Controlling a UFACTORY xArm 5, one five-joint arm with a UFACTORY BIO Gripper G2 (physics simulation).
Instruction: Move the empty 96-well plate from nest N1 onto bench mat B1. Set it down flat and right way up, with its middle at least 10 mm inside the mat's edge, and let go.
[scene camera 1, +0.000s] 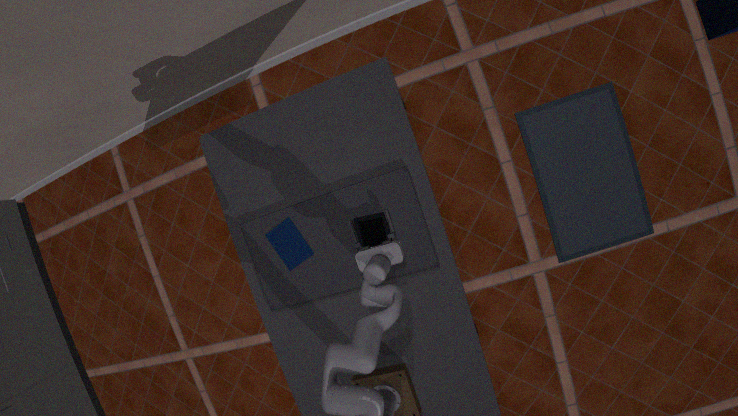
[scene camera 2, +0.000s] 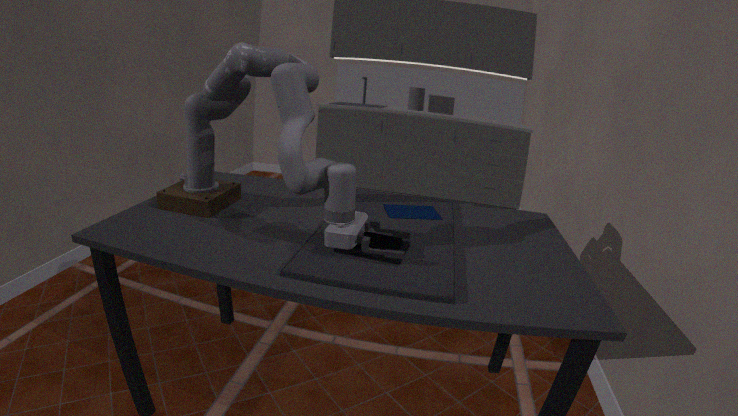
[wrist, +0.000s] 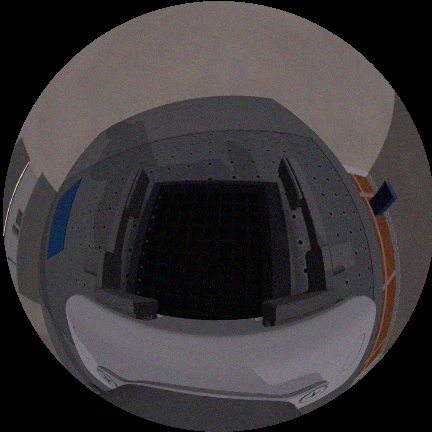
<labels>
gripper: scene camera 1; scene camera 2; wrist 209, 164
same spot on gripper: (scene camera 1: 393, 250) = (scene camera 2: 346, 229)
</labels>
